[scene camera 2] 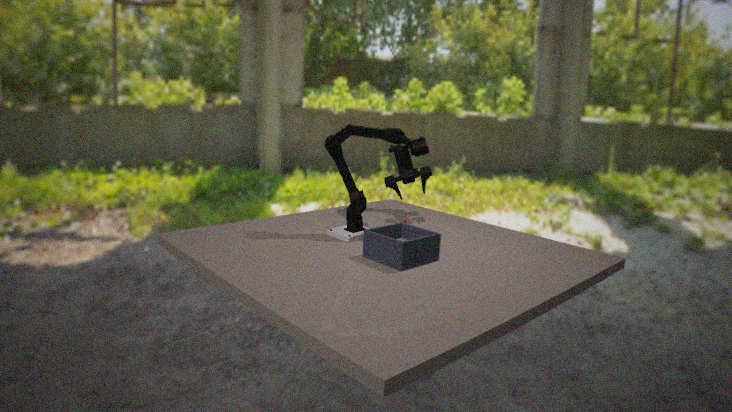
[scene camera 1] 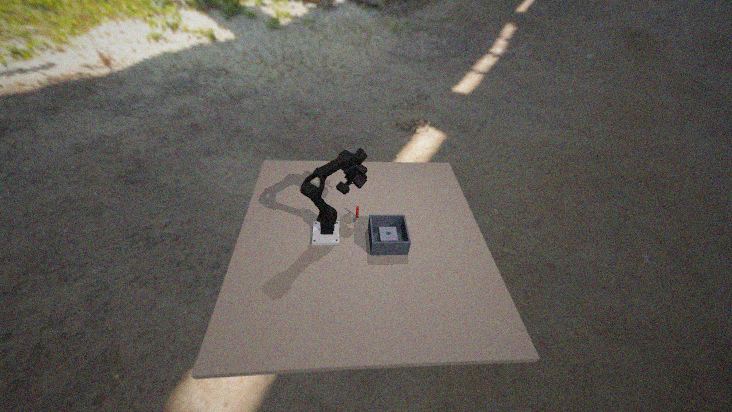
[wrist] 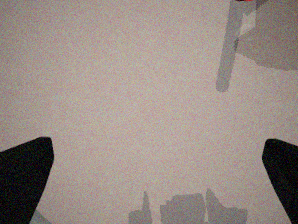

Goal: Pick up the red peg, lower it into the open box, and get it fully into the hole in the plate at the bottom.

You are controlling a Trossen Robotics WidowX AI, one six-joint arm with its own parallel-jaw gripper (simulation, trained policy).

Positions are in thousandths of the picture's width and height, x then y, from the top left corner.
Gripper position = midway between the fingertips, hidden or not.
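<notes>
The gripper (scene camera 2: 564,477) is in the picture; the wrist view shows the gripper (wrist: 542,672) as well.
</notes>
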